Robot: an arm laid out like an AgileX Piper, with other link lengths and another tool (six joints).
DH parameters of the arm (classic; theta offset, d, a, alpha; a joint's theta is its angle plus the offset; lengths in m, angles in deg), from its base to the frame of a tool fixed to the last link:
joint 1: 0 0.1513 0 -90
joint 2: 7.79 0 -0.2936 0
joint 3: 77.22 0 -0.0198 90
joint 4: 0 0.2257 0 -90
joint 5: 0 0 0 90
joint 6: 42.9 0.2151 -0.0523 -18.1
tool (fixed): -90 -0.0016 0 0
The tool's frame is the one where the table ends.
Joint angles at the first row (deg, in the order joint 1, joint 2, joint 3, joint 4, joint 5, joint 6):
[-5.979, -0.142, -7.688, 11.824, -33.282, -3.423]
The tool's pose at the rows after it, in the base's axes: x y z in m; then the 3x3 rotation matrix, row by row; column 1 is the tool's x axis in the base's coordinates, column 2 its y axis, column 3 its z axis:
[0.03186 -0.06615 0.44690], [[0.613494 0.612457 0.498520], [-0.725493 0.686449 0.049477], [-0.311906 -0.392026 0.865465]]
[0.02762 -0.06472 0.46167], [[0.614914 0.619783 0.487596], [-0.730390 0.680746 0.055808], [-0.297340 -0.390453 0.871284]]
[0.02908 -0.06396 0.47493], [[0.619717 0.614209 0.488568], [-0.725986 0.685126 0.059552], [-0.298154 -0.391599 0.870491]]
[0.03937 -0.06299 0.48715], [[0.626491 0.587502 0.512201], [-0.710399 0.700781 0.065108], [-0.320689 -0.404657 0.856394]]
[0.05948 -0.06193 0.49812], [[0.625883 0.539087 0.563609], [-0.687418 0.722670 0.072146], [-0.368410 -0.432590 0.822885]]
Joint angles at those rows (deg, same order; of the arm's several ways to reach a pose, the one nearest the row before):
[-5.981, 0.181, -10.763, 11.822, -31.865, -4.309]
[-5.976, 1.362, -13.769, 11.788, -30.858, -4.839]
[-5.979, 3.441, -16.652, 11.525, -29.902, -4.412]
[-5.980, 6.638, -19.830, 10.658, -28.046, -2.773]
[-5.975, 11.009, -23.662, 9.406, -24.660, -0.505]

